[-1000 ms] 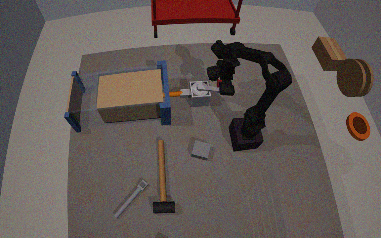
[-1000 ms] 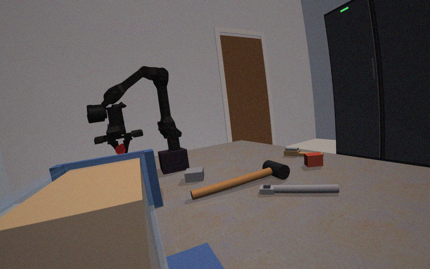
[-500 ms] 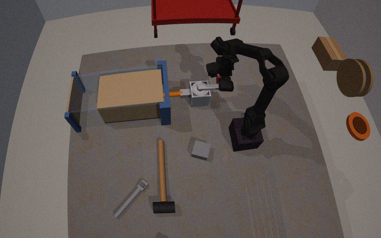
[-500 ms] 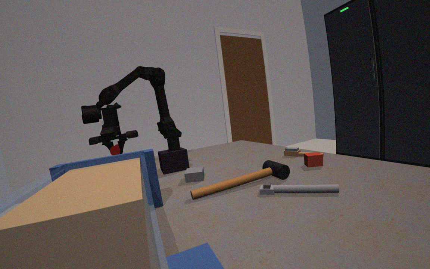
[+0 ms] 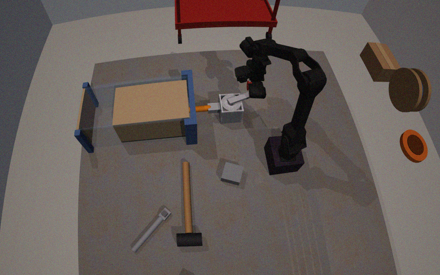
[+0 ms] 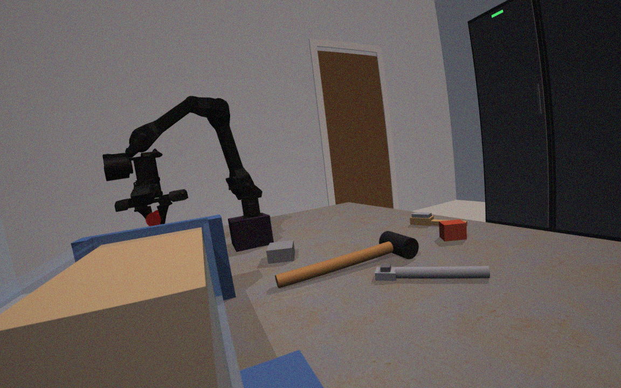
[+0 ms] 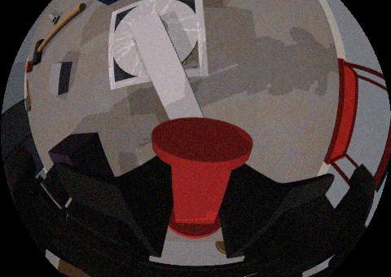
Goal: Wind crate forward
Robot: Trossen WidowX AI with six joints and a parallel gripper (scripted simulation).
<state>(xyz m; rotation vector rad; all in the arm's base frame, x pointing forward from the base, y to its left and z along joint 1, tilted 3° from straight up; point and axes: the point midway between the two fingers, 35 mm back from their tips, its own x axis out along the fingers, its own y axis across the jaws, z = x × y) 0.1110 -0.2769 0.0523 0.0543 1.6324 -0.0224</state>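
Now: gripper tip 8 cm short of the grey winch, 8 cm above it and 3 cm to the right of it. Round my gripper tip: winch handle (3 cm ahead, 2 cm to the left, 1 cm below); red knob (2 cm above); blue steel frame (25 cm ahead, 5 cm to the left, 1 cm below).
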